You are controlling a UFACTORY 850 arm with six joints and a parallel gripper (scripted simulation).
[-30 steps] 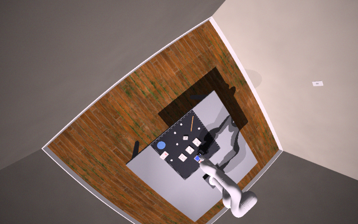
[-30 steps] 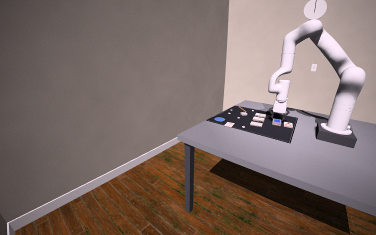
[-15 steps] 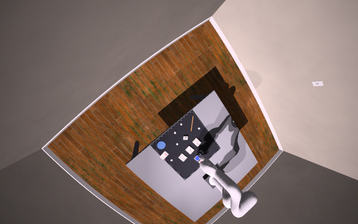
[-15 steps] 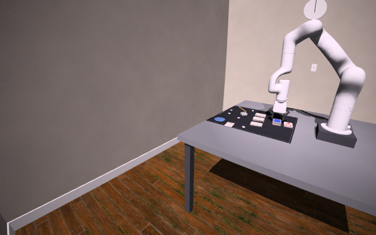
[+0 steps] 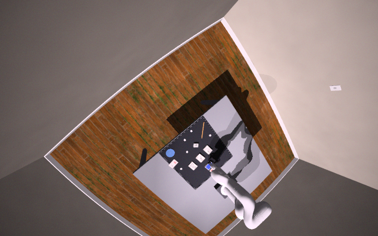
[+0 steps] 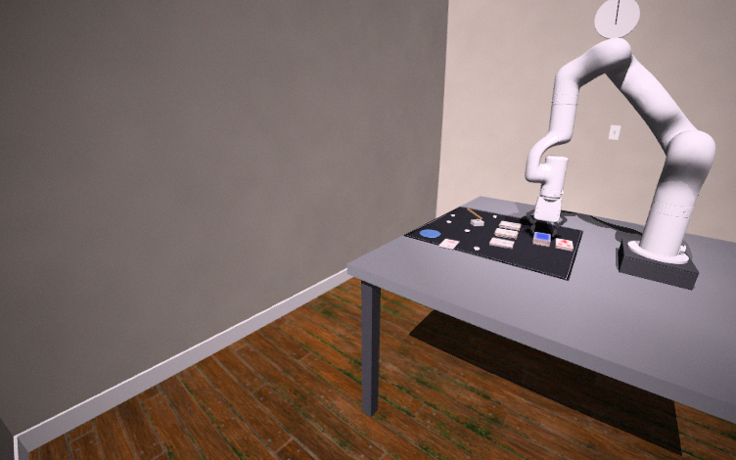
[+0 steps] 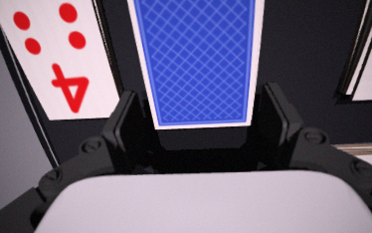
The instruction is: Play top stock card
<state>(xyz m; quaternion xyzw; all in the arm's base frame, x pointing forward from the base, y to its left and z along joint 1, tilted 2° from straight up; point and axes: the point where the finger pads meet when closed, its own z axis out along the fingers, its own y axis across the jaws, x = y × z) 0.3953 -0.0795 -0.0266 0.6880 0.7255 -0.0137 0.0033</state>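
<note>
My gripper is now 30 mm to the right of the red 4 card and 10 mm above it. From my hand the other things lie so: black card cloth (180 mm ahead, 50 mm below, 20 mm to the left); then red 4 (90 mm behind, 30 mm to the left, 30 mm below); then black 2 (150 mm ahead, 30 mm to the left, 20 mm below).
</note>
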